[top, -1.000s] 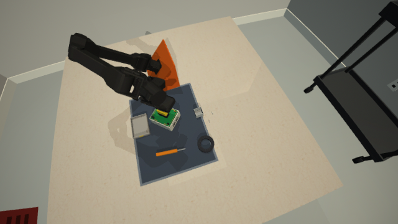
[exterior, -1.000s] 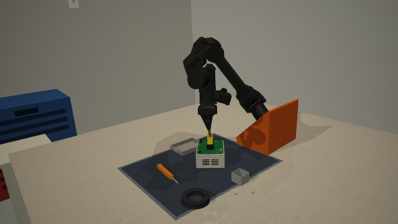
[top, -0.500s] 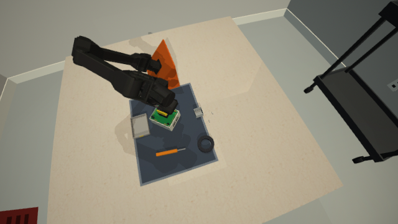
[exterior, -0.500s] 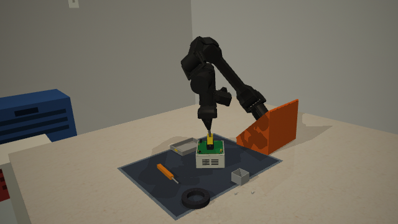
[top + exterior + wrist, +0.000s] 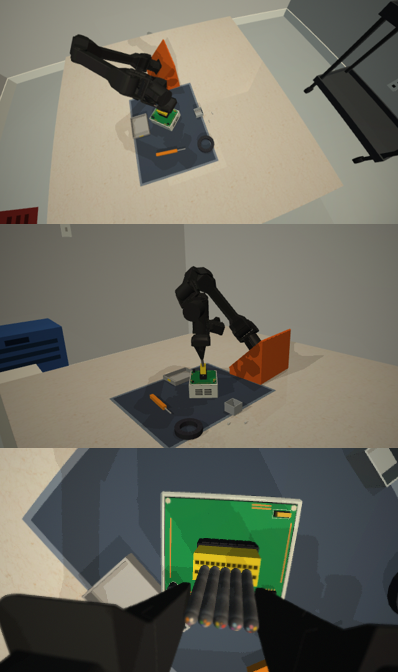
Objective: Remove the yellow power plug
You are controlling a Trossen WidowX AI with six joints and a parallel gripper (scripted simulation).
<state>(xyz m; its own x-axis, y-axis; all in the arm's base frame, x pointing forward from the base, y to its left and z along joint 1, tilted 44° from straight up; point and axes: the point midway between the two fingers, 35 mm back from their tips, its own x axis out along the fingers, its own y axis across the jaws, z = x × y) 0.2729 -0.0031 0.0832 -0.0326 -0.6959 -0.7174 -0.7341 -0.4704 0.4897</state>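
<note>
Now: the yellow power plug 3 cm below my gripper tip. From my gripper tip the other things lie so: dark mat 5 cm ahead, 13 cm below.
</note>
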